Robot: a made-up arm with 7 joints. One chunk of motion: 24 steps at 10 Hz.
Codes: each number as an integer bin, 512 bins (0 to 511) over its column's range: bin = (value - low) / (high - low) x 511, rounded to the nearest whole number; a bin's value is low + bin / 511 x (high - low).
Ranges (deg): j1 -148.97..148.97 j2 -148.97..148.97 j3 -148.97..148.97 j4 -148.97..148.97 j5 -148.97..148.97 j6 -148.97..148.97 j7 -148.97..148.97
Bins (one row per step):
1: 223 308 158 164 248 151 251
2: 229 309 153 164 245 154 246
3: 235 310 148 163 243 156 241
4: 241 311 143 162 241 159 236
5: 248 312 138 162 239 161 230
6: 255 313 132 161 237 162 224
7: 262 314 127 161 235 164 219
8: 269 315 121 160 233 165 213
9: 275 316 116 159 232 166 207
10: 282 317 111 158 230 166 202
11: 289 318 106 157 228 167 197
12: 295 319 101 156 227 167 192
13: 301 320 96 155 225 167 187
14: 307 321 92 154 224 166 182
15: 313 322 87 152 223 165 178
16: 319 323 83 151 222 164 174
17: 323 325 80 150 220 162 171
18: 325 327 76 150 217 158 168
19: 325 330 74 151 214 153 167
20: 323 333 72 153 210 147 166
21: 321 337 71 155 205 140 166
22: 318 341 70 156 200 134 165
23: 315 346 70 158 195 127 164
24: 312 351 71 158 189 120 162
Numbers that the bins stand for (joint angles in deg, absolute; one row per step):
1: -18.95 30.61 -56.85 -53.35 -4.37 -60.93 -2.62
2: -15.45 31.19 -59.76 -53.35 -6.12 -59.18 -5.54
3: -11.95 31.78 -62.68 -53.93 -7.29 -58.01 -8.45
4: -8.45 32.36 -65.59 -54.52 -8.45 -56.26 -11.37
5: -4.37 32.94 -68.51 -54.52 -9.62 -55.10 -14.87
6: -0.29 33.53 -72.01 -55.10 -10.79 -54.52 -18.37
7: 3.79 34.11 -74.92 -55.10 -11.95 -53.35 -21.28
8: 7.87 34.69 -78.42 -55.68 -13.12 -52.77 -24.78
9: 11.37 35.27 -81.34 -56.26 -13.70 -52.18 -28.28
10: 15.45 35.86 -84.25 -56.85 -14.87 -52.18 -31.19
11: 19.53 36.44 -87.17 -57.43 -16.03 -51.60 -34.11
12: 23.03 37.02 -90.08 -58.01 -16.62 -51.60 -37.02
13: 26.53 37.61 -93.00 -58.60 -17.78 -51.60 -39.94
14: 30.03 38.19 -95.33 -59.18 -18.37 -52.18 -42.85
15: 33.53 38.77 -98.24 -60.35 -18.95 -52.77 -45.19
16: 37.02 39.36 -100.58 -60.93 -19.53 -53.35 -47.52
17: 39.36 40.52 -102.33 -61.51 -20.70 -54.52 -49.27
18: 40.52 41.69 -104.66 -61.51 -22.45 -56.85 -51.02
19: 40.52 43.44 -105.82 -60.93 -24.20 -59.76 -51.60
20: 39.36 45.19 -106.99 -59.76 -26.53 -63.26 -52.18
21: 38.19 47.52 -107.57 -58.60 -29.44 -67.34 -52.18
22: 36.44 49.85 -108.16 -58.01 -32.36 -70.84 -52.77
23: 34.69 52.77 -108.16 -56.85 -35.27 -74.92 -53.35
24: 32.94 55.68 -107.57 -56.85 -38.77 -79.00 -54.52

